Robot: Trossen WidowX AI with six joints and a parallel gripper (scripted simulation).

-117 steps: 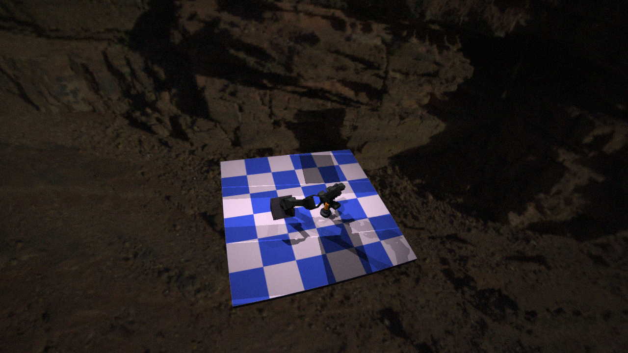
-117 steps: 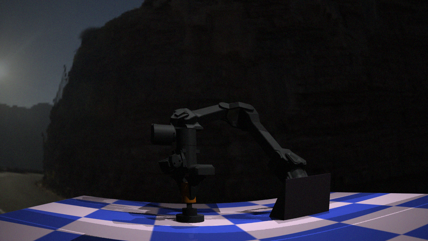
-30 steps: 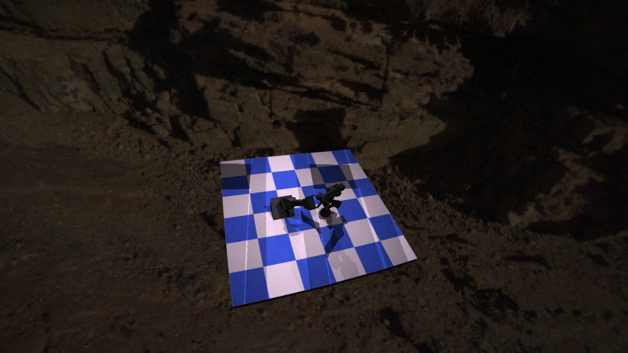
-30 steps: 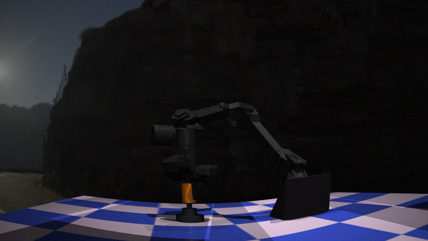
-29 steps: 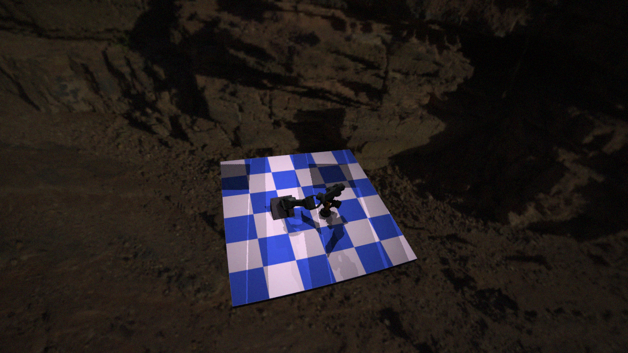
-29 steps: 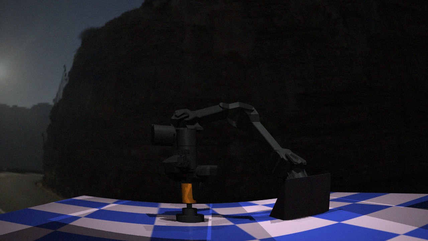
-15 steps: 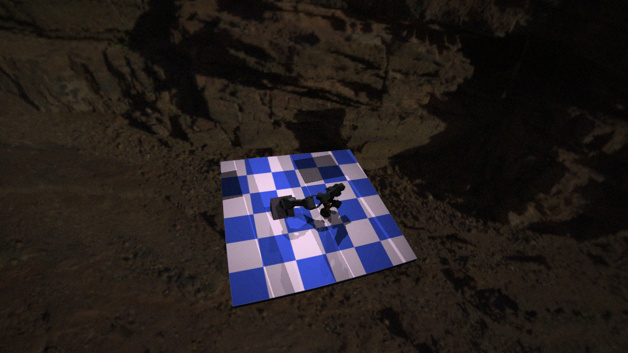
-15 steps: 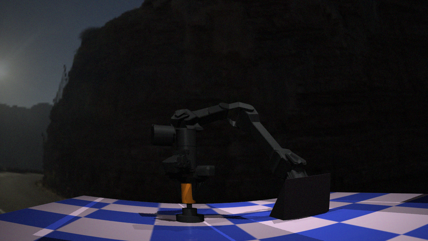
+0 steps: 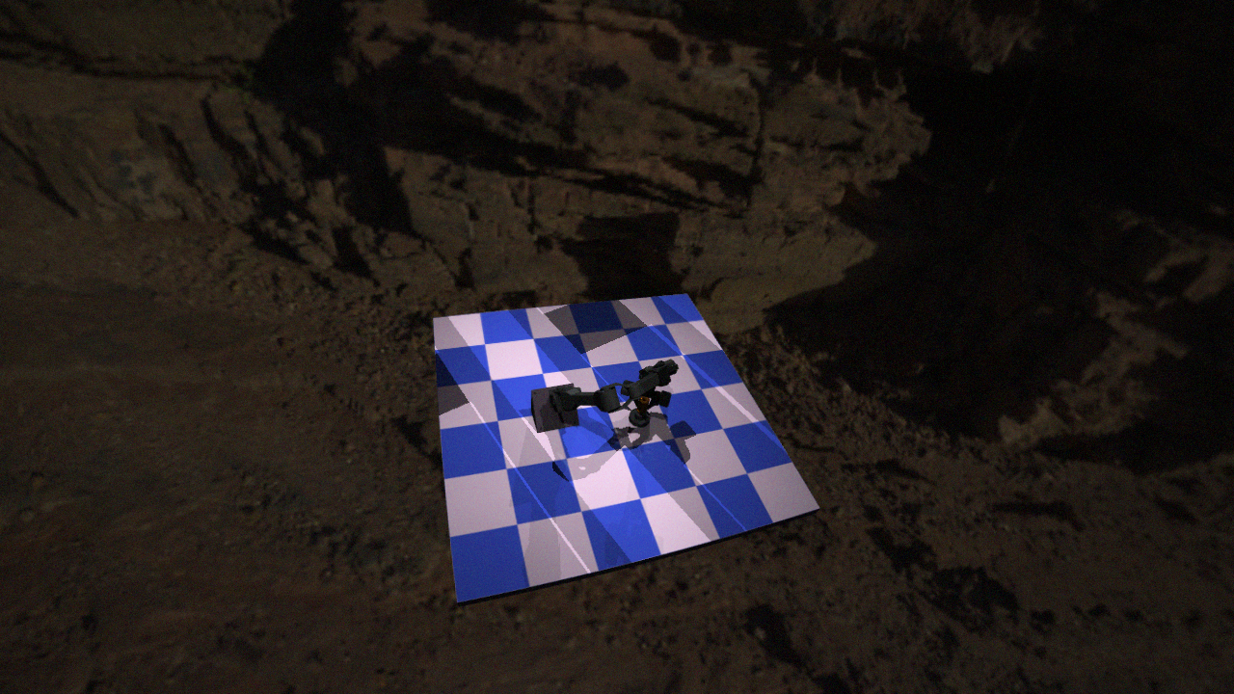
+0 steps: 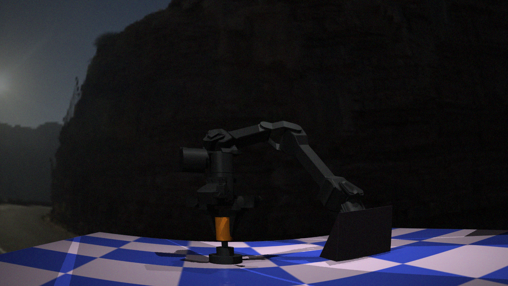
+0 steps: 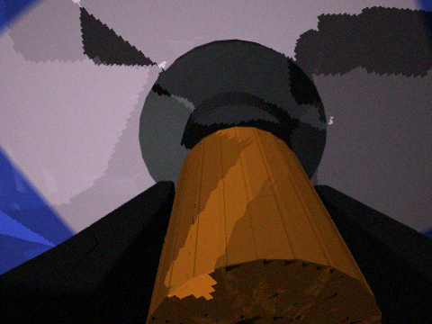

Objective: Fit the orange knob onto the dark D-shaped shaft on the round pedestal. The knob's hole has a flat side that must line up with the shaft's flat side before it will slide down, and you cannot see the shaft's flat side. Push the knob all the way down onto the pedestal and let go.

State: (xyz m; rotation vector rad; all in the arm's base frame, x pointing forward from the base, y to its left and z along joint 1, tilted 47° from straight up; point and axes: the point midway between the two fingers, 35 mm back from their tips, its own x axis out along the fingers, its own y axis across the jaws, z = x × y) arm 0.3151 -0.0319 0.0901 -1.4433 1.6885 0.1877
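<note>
The orange knob lies 20 mm above my gripper tip. From my gripper tip the other things lie so: pedestal 40 mm below.
</note>
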